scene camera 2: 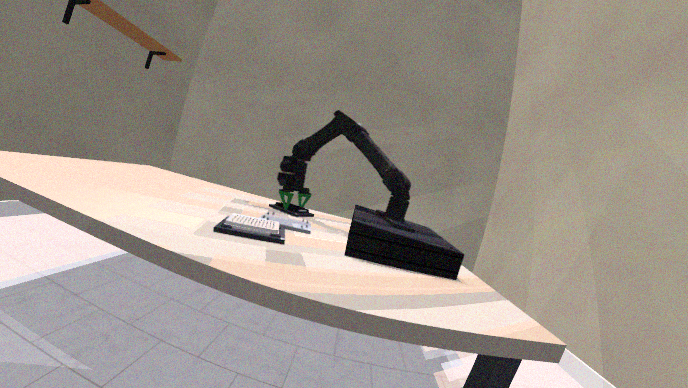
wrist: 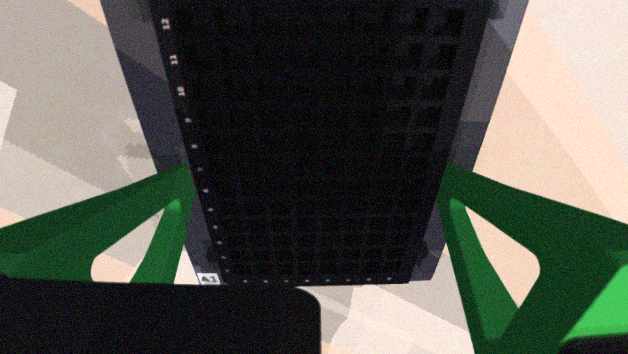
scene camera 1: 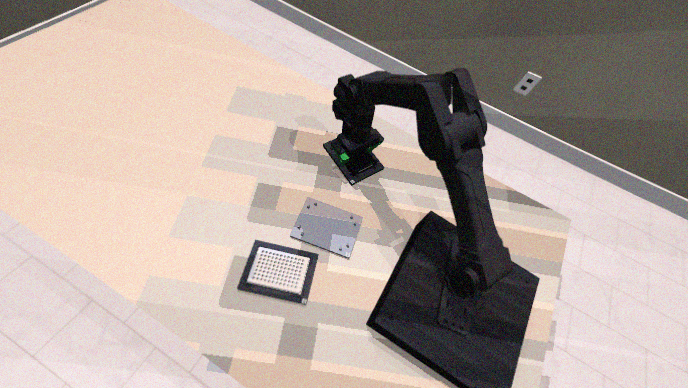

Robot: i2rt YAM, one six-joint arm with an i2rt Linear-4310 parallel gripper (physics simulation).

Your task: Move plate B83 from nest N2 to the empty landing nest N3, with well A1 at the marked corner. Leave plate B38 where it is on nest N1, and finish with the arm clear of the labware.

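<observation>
A black 96-well plate [wrist: 320, 120] sits in a dark nest [scene camera 1: 334, 150] [scene camera 2: 306, 213] [wrist: 135, 75] at the far side. Its numbering runs down towards the nest's white A1 label [wrist: 208, 278]. My gripper [scene camera 1: 361, 152] [scene camera 2: 294, 206] [wrist: 314, 177] points down over it, open, with one green finger near each long side. Contact is not clear. A white plate [scene camera 1: 278, 270] [scene camera 2: 252, 221] sits in another dark nest [scene camera 1: 245, 283] [scene camera 2: 250, 235]. Between them lies the empty grey nest [scene camera 1: 327, 227] [scene camera 2: 295, 223], with small pins and a pale marked corner. No plate or nest names are readable.
The arm's black base box [scene camera 1: 450, 310] [scene camera 2: 400, 245] stands on the wooden table [scene camera 1: 100, 125] [scene camera 2: 240, 272], to the right of the nests in both scene views. A wall shelf [scene camera 2: 130, 30] is high at the upper left of scene camera 2.
</observation>
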